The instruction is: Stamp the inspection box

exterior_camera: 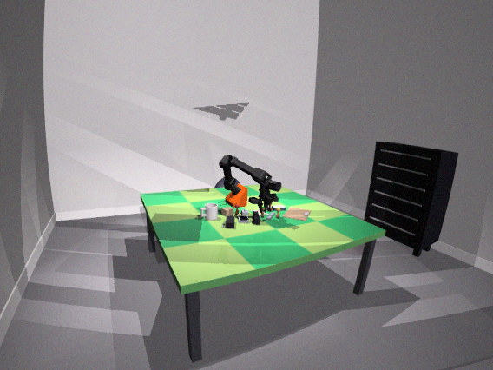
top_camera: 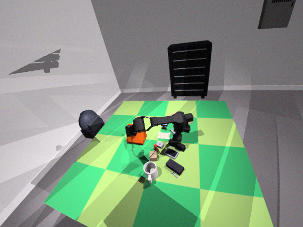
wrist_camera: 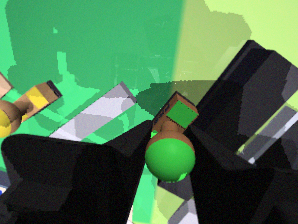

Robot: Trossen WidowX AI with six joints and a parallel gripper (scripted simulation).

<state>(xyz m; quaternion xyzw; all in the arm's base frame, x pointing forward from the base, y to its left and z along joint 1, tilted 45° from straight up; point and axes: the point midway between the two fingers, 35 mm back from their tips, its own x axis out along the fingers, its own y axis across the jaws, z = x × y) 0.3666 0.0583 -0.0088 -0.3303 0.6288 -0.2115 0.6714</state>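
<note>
The dark-rimmed ink pad lies 12 cm to the right of my gripper tip, 5 cm below it and 3 cm behind it. Round my gripper tip: green-knobbed pass stamp: 1 cm below; grey bar: 8 cm to the left, 5 cm below, 5 cm behind; yellow-knobbed stamp: 12 cm to the left, 3 cm below, 3 cm behind.
</note>
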